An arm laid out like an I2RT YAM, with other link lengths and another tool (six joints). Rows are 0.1 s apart.
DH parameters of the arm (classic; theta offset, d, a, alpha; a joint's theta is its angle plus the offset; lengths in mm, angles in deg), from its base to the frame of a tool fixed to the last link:
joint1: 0 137.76 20.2 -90
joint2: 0 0 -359.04 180
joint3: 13.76 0 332.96 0
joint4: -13.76 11.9 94.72 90
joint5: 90 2.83 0 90
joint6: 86.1 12.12 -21 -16.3
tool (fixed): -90 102.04 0 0
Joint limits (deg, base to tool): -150..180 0..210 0..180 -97..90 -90..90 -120..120
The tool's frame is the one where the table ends.
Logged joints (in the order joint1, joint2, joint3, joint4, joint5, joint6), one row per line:
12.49 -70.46 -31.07 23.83 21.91 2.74
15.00 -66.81 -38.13 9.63 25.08 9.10
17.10 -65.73 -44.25 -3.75 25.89 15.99
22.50 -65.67 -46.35 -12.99 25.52 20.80
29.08 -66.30 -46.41 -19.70 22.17 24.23
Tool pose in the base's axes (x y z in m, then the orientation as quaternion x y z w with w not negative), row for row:
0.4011 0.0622 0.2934 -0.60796 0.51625 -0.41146 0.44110
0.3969 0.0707 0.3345 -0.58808 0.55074 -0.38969 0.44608
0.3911 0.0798 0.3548 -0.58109 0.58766 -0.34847 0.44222
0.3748 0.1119 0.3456 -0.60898 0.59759 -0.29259 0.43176
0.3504 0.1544 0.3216 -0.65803 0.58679 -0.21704 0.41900
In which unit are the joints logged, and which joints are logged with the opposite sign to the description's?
The joints are logged in degrees. Opposite sign: joint2, joint3.
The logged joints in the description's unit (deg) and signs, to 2 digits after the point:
12.49 70.46 31.07 23.83 21.91 2.74
15.00 66.81 38.13 9.63 25.08 9.10
17.10 65.73 44.25 -3.75 25.89 15.99
22.50 65.67 46.35 -12.99 25.52 20.80
29.08 66.30 46.41 -19.70 22.17 24.23

